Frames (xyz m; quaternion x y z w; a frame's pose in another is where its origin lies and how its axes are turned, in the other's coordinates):
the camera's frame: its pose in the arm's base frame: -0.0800 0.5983 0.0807 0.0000 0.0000 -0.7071 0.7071
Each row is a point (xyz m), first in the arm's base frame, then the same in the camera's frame.
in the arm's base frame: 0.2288 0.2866 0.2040
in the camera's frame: 0.3117 0.3088 0.1233
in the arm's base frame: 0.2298 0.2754 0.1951
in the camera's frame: 0.3229 0.3098 0.1144
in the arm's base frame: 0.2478 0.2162 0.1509
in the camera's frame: 0.3821 0.3278 0.0702
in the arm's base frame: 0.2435 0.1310 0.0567
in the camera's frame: 0.4673 0.3235 -0.0240
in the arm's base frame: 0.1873 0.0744 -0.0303
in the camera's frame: 0.5239 0.2673 -0.1110
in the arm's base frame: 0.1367 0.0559 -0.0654
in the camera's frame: 0.5424 0.2167 -0.1461
